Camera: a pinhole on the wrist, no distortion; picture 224 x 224 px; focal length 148.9 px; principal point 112.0 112.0 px. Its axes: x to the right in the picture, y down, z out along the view. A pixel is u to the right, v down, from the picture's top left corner.
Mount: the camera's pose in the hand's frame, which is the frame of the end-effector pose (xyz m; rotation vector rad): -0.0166 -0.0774 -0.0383 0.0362 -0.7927 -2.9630
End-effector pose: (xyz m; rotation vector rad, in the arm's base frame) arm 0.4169 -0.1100 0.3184 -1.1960 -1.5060 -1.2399
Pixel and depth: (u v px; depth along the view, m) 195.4 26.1 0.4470
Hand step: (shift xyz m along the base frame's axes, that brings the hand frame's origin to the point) 0.3968 0.1882 -0.2601
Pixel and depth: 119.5 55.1 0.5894
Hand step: 0.4074 0.3652 -0.0636
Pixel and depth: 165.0 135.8 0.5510
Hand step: 0.1374 0.4443 -0.2831
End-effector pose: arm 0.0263 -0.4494 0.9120 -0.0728 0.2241 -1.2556
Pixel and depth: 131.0 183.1 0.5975
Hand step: 0.0700 0.0415 0.6249
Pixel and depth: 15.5 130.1 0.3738
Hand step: 0.2084 -0.1948 0.2588
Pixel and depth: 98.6 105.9 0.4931
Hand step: 0.2568 0.0276 0.3356
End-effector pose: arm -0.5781 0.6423 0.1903 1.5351 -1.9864 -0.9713
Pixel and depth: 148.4 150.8 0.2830
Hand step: -0.1436 0.1507 -0.1567
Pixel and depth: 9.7 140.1 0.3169
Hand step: -0.2733 -0.1078 -0.1534
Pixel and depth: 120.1 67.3 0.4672
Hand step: -0.3674 0.1810 0.0183
